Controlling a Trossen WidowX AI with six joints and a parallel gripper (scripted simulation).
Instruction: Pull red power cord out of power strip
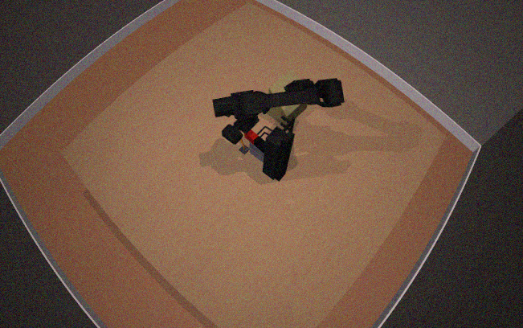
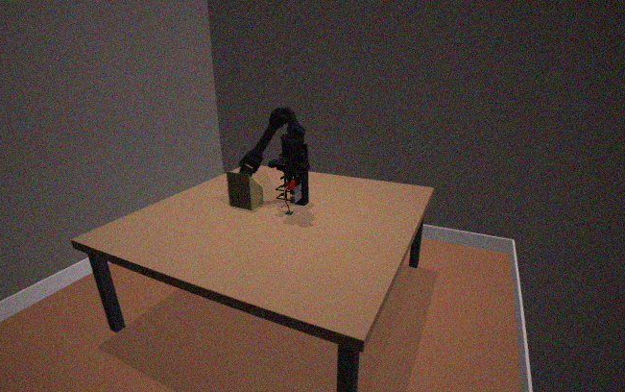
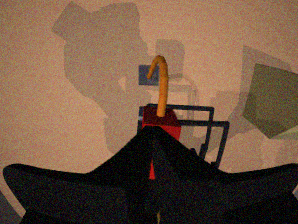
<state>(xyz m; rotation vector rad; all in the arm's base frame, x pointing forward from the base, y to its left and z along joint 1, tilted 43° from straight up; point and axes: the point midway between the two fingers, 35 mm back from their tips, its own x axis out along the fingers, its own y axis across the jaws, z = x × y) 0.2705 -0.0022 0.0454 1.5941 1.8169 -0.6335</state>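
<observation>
My gripper tip is 4 cm to the right of the red plug, 1 cm past it and 1 cm above it. From my gripper tip the other things lie so: black power strip 13 cm to the left, 2 cm below, 2 cm behind.
</observation>
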